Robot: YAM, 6 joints.
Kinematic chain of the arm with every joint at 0, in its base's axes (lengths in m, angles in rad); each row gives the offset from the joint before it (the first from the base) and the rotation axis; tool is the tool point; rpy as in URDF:
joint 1: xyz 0 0 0.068 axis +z
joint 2: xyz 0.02 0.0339 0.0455 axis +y
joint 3: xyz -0.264 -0.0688 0 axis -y
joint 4: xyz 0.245 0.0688 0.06 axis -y
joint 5: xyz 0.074 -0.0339 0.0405 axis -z
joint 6: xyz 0.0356 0 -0.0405 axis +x
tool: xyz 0 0 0 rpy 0 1.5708 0
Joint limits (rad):
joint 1: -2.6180..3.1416
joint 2: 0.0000..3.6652
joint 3: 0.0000..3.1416
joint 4: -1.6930..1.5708
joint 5: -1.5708..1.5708
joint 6: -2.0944..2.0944
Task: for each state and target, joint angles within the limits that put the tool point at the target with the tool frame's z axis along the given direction. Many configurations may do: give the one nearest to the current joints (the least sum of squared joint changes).
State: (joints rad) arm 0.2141 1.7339 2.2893 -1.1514 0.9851 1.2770
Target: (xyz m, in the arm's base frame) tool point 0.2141 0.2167 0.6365 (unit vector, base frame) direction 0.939 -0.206 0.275
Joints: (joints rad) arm 0.8921 1.9488 2.8368 -0.3180 1.0360 1.2770
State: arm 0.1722 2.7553 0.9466 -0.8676 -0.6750 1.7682
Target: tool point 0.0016 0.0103 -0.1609 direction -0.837 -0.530 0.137
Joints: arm 0.7486 3.4842 1.0238 -0.8210 -0.1824 1.7682
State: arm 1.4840 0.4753 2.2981 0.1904 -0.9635 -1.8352
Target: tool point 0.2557 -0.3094 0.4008 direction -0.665 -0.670 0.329
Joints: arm 2.3453 0.0024 1.9817 -0.3665 -1.2351 -1.8352
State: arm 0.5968 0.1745 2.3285 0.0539 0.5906 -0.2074
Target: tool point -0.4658 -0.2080 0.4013 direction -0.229 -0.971 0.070
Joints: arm 0.3622 0.5385 2.8482 0.7072 0.9733 -0.2074
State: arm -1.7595 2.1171 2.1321 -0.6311 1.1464 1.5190
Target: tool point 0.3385 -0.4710 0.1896 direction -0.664 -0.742 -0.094
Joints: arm -0.8873 2.6924 2.4642 -0.3142 1.3877 1.5190
